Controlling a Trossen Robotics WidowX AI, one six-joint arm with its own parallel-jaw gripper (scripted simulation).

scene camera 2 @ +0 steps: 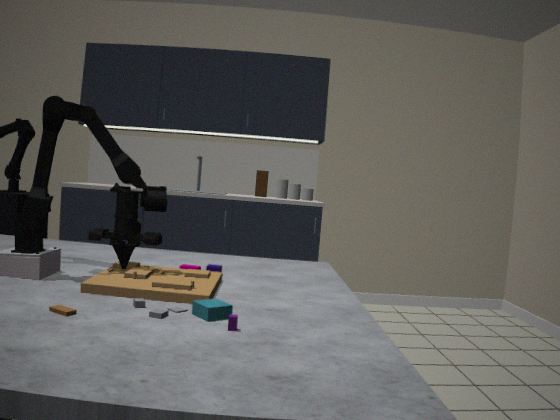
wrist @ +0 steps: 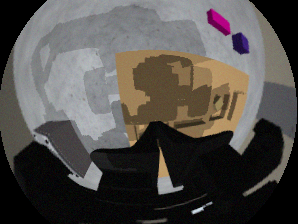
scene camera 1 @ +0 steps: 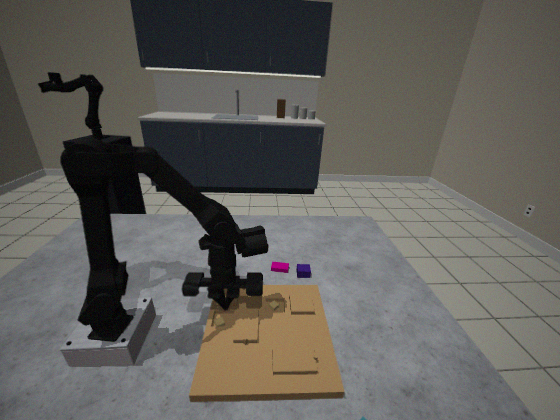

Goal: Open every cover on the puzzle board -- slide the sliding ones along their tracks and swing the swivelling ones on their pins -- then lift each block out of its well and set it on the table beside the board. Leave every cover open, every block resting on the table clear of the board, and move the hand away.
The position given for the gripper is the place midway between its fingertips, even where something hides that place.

Note:
In view: the gripper (scene camera 1: 226,308) and a teal block (scene camera 2: 209,310).
The gripper is seen too in scene camera 2 (scene camera 2: 123,269) and in the wrist view (wrist: 154,122). The wrist view does not show the teal block, which is hidden by the gripper.

